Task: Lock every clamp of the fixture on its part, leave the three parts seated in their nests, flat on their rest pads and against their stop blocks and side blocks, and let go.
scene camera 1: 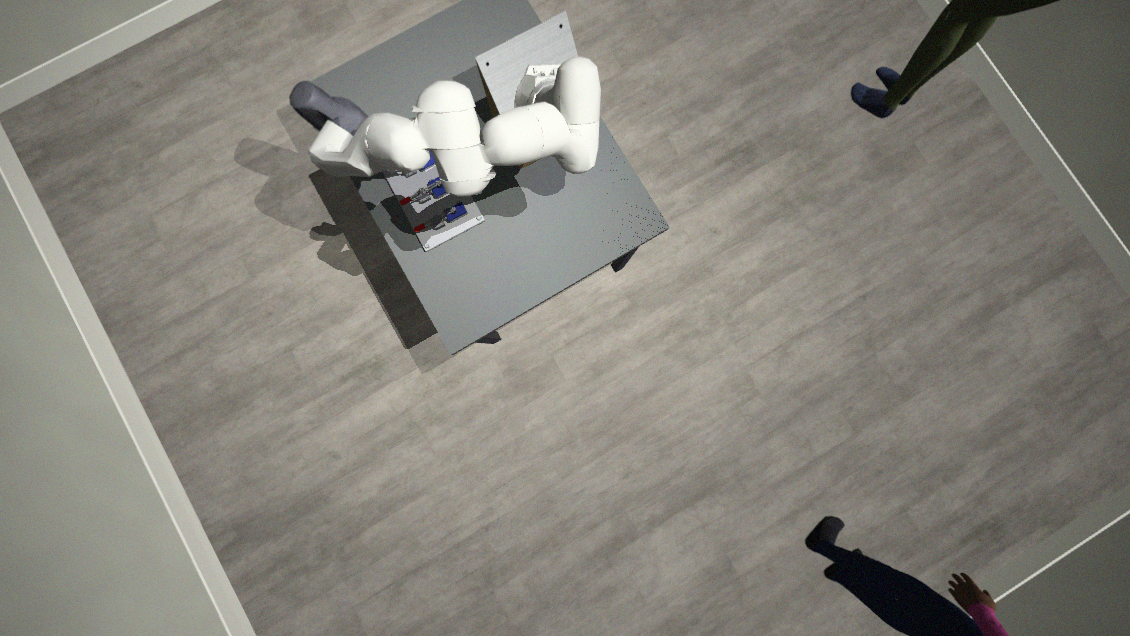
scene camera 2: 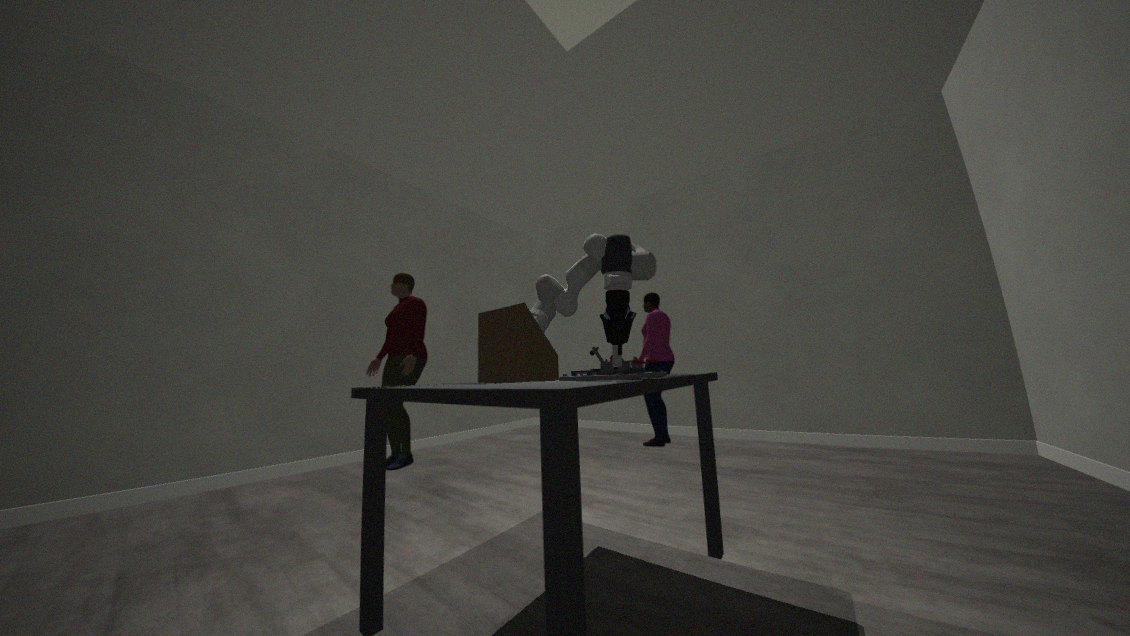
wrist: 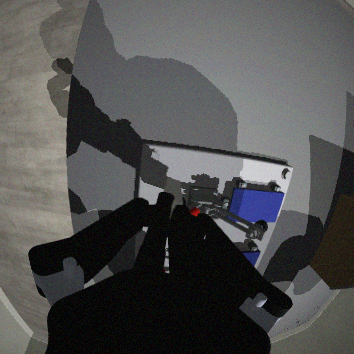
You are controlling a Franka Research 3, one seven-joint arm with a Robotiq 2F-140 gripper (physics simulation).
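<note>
The fixture plate (scene camera 1: pixel 454 232) (wrist: pixel 202 162) bears blue parts. The end part (scene camera 1: pixel 456 213) (wrist: pixel 257 205) lies beside a grey toggle clamp (wrist: pixel 225 215), whose arm reaches its lower corner; seating and lock cannot be told. A second part (scene camera 1: pixel 438 189) (wrist: pixel 252 257) is partly hidden in the wrist view. The third part (scene camera 1: pixel 427 164) is mostly under the arm in scene camera 1. Red handles (scene camera 1: pixel 419 228) (scene camera 1: pixel 405 200) of two clamps point to the plate's left side. My gripper (scene camera 2: pixel 618 352) (wrist: pixel 170 189) is shut and empty, low over the fixture, its tips beside a red handle (wrist: pixel 195 212); contact is unclear.
The fixture stands on a grey table (scene camera 1: pixel 545 252) (scene camera 2: pixel 545 390) near its left edge. A brown-sided box (scene camera 2: pixel 513 347) (wrist: pixel 337 250) with a light top stands beside the arm. The white arm (scene camera 1: pixel 450 126) (scene camera 2: pixel 581 272) spans the fixture. Two people (scene camera 2: pixel 404 331) (scene camera 2: pixel 656 339) stand beyond the table.
</note>
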